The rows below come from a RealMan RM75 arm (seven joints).
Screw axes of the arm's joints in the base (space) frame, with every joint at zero. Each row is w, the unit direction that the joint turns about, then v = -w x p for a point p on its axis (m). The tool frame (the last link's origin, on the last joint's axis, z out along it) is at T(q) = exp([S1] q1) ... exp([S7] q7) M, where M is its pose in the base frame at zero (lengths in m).
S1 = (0, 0, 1, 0, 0, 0)
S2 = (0, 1, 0, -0.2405, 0, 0)
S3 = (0, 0, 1, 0, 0, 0)
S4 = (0, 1, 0, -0.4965, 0, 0)
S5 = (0, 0, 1, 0, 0, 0)
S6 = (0, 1, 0, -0.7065, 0, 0)
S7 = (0, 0, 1, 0, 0, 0)
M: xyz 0 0 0.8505 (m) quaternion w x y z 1 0 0 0
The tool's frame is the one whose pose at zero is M.
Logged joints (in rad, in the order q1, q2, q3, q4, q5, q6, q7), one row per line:
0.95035 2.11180 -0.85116 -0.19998 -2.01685 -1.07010 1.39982
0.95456 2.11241 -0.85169 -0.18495 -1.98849 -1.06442 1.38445
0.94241 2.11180 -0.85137 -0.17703 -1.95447 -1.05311 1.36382
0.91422 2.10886 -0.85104 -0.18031 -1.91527 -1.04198 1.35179
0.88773 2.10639 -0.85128 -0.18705 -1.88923 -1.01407 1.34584
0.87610 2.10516 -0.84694 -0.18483 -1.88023 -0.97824 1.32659
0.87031 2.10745 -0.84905 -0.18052 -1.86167 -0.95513 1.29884
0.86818 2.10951 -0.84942 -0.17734 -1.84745 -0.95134 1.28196
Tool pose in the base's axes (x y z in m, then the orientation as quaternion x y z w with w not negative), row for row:
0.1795 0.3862 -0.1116 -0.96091 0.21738 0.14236 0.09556
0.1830 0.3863 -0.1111 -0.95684 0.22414 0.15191 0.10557
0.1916 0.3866 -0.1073 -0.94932 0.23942 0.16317 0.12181
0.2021 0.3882 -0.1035 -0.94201 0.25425 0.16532 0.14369
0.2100 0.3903 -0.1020 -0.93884 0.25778 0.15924 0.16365
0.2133 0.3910 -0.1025 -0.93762 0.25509 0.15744 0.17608
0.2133 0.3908 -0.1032 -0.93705 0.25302 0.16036 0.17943
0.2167 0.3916 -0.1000 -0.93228 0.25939 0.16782 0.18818
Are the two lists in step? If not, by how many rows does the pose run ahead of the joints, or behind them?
The pose runs 1 row ahead of the joints: the pose in row i belongs to the joints in row i + 1.
